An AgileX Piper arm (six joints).
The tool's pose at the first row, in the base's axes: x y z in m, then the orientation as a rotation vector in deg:
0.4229, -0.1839, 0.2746, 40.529, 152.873, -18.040
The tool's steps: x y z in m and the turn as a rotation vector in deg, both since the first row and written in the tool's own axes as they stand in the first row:
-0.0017, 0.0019, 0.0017, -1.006, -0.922, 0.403
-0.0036, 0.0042, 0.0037, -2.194, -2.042, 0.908
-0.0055, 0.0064, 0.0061, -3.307, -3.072, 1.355
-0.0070, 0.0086, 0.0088, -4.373, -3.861, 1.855
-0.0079, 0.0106, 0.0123, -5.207, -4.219, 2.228
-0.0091, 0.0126, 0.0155, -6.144, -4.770, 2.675
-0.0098, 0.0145, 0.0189, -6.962, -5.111, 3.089
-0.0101, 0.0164, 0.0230, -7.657, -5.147, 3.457
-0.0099, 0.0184, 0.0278, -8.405, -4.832, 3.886
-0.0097, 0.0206, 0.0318, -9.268, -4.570, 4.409
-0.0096, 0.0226, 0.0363, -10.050, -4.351, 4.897
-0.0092, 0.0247, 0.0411, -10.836, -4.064, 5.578
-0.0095, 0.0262, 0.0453, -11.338, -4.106, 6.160
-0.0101, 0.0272, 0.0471, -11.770, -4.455, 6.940
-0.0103, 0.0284, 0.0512, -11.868, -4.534, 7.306
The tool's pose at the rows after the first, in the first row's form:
0.4257, -0.1835, 0.2735, 40.438, 151.801, -16.827
0.4290, -0.1830, 0.2722, 40.352, 150.483, -15.409
0.4324, -0.1827, 0.2705, 40.238, 149.270, -14.097
0.4355, -0.1823, 0.2683, 40.284, 148.253, -12.778
0.4382, -0.1820, 0.2653, 40.381, 147.700, -11.683
0.4412, -0.1818, 0.2626, 40.471, 146.921, -10.496
0.4437, -0.1815, 0.2596, 40.624, 146.355, -9.418
0.4461, -0.1813, 0.2557, 40.859, 146.095, -8.426
0.4483, -0.1809, 0.2510, 41.271, 146.121, -7.244
0.4504, -0.1802, 0.2470, 41.744, 146.034, -5.904
0.4526, -0.1798, 0.2427, 42.181, 145.923, -4.691
0.4548, -0.1793, 0.2379, 42.879, 145.773, -3.402
0.4570, -0.1794, 0.2340, 43.428, 145.397, -2.615
0.4585, -0.1793, 0.2325, 44.136, 144.651, -1.970
0.4604, -0.1796, 0.2287, 44.531, 144.390, -1.777

